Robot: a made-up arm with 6 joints.
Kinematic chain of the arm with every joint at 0, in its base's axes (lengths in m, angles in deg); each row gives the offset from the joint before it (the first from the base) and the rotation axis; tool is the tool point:
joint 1: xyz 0 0 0.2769 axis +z
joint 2: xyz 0 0 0 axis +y
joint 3: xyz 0 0 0.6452 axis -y
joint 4: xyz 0 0 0 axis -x
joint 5: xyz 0.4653 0 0 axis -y
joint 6: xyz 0 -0.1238 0 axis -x
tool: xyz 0 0 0
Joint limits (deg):
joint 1: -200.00..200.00
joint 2: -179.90..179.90
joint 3: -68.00..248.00
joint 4: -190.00..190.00
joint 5: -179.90..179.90
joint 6: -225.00..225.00
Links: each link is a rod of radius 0.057 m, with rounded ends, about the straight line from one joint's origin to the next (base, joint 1, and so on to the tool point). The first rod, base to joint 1, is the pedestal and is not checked.
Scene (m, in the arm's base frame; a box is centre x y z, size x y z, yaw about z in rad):
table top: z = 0
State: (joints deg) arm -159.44 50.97 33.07 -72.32 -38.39 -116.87
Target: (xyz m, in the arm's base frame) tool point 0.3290 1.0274 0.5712
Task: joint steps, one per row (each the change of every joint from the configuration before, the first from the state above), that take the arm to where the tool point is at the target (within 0.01 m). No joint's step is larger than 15 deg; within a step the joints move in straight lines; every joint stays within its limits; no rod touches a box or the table.
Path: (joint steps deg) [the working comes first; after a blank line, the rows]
Joints at the target: -111.03 -79.90 90.80 -60.14 -38.39 -116.87
Straight joint move there: clear.

1: 5.38 -14.54 6.41 1.35 0.00 0.00
2: 5.38 -14.54 6.42 1.36 0.00 0.00
3: 5.38 -14.54 6.41 1.35 0.00 0.00
4: 5.37 -14.54 6.42 1.35 0.00 0.00
5: 5.38 -14.55 6.41 1.36 0.00 0.00
6: 5.38 -14.54 6.41 1.35 0.00 0.00
7: 5.38 -14.54 6.42 1.36 0.00 0.00
8: 5.38 -14.54 6.41 1.35 0.00 0.00
9: 5.38 -14.54 6.42 1.35 0.00 0.00

